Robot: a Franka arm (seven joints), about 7 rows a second.
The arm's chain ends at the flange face. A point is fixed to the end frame.
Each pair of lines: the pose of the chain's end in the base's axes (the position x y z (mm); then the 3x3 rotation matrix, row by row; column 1 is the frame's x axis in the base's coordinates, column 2 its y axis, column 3 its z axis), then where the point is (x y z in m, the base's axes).
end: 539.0, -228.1, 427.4; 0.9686, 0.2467, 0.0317; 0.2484, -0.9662, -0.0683; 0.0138, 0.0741, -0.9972
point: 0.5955 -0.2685 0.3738
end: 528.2, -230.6, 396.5; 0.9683, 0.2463, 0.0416; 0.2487, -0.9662, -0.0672; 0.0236, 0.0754, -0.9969
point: 0.5853 -0.2709 0.3434
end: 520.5, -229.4, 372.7; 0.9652, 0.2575, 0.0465; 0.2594, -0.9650, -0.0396; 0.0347, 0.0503, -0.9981
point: 0.5783 -0.2676 0.3188
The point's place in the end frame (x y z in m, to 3 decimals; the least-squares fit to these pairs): 0.044 0.049 0.058
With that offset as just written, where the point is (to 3 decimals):
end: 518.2, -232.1, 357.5; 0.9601, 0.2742, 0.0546; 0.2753, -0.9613, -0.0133; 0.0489, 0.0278, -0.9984
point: 0.577 -0.268 0.303
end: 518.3, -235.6, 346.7; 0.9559, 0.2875, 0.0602; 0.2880, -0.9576, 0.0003; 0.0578, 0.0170, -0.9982
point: 0.578 -0.270 0.292
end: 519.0, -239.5, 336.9; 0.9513, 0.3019, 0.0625; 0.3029, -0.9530, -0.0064; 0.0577, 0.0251, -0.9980
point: 0.579 -0.273 0.283
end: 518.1, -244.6, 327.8; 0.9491, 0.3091, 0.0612; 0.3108, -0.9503, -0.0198; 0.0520, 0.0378, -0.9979
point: 0.579 -0.279 0.274
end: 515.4, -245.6, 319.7; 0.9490, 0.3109, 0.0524; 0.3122, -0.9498, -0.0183; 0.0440, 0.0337, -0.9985
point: 0.575 -0.279 0.265
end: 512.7, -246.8, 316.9; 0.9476, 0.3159, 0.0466; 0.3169, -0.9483, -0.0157; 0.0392, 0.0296, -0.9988
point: 0.573 -0.280 0.262
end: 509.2, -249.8, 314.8; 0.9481, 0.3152, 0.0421; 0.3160, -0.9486, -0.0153; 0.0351, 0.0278, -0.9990
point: 0.569 -0.283 0.260
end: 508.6, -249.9, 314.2; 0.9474, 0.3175, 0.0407; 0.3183, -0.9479, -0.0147; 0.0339, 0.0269, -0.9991
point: 0.568 -0.283 0.259
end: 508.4, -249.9, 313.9; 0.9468, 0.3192, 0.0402; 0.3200, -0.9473, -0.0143; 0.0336, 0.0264, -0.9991
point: 0.568 -0.283 0.259
